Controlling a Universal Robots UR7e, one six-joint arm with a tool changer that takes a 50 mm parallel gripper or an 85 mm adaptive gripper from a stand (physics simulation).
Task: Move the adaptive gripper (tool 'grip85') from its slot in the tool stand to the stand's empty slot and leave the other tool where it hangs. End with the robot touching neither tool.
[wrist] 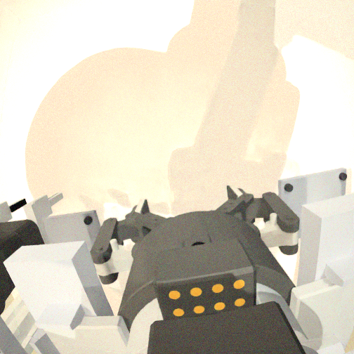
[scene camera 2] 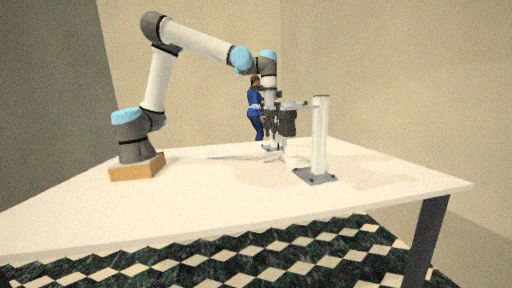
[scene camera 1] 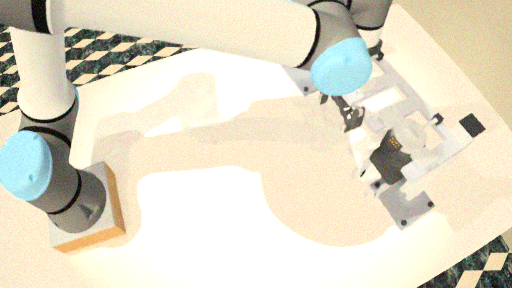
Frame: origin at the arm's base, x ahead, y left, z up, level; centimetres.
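Seen in the pictures: end effector, tool point: (scene camera 2: pixel 269 101); arm's base, origin of the base link: (scene camera 2: pixel 139 158) (scene camera 1: pixel 78 202).
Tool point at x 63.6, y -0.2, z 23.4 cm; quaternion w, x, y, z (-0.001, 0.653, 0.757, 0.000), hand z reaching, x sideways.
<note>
Offsets run from my tool point to a thing's top centre. "spot": to the spot under its first point. Level surfaces: height alone.
The adaptive gripper (scene camera 1: pixel 337 109) (wrist: pixel 187 201) hangs at the tool stand (scene camera 1: pixel 407 205) (scene camera 2: pixel 320 137) (wrist: pixel 312 187), directly below the robot's wrist. Its two dark fingers are spread apart, open and empty. In the wrist view its dark body with orange contacts is very close to the wrist's dark coupling part; whether they are joined I cannot tell. Pale stand brackets stand on both sides of it. The other tool @(dz -0.6, dx +2.3, dy -18.0 cm) (scene camera 1: pixel 392 157) (scene camera 2: pixel 287 122) (wrist: pixel 17 262), with a dark body, hangs separately nearer the stand's near post. The empty slot cannot be made out clearly.
The robot base sits on a wooden block (scene camera 1: pixel 90 243) (scene camera 2: pixel 137 170) at the left of the table @(dz -30.6 cm) (scene camera 2: pixel 210 200). The stand's upper plate @(spot: dz -2.5, dx +6.3, dy -24.4 cm) (scene camera 2: pixel 302 106) is beside the wrist. A person in blue (scene camera 2: pixel 254 107) stands in the background.
</note>
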